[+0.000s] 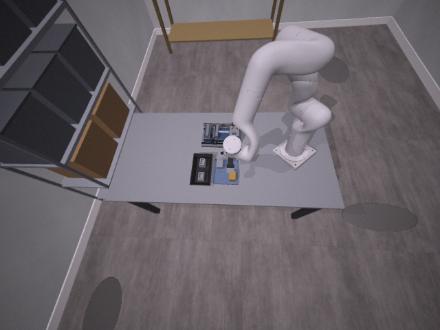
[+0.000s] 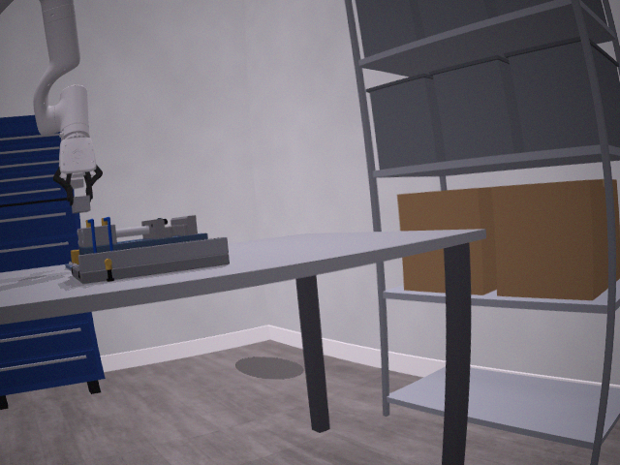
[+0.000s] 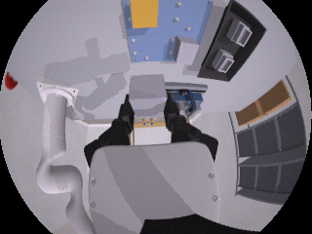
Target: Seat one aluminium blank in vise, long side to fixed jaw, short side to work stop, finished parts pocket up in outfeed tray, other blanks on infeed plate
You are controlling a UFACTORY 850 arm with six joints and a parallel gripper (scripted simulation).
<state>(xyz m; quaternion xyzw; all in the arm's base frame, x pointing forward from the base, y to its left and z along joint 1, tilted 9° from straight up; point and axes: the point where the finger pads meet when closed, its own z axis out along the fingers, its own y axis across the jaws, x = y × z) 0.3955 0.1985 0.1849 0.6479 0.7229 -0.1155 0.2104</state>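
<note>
My gripper is now 15 cm above the brass blank, 9 cm to the right of it and 1 cm past it.
</note>
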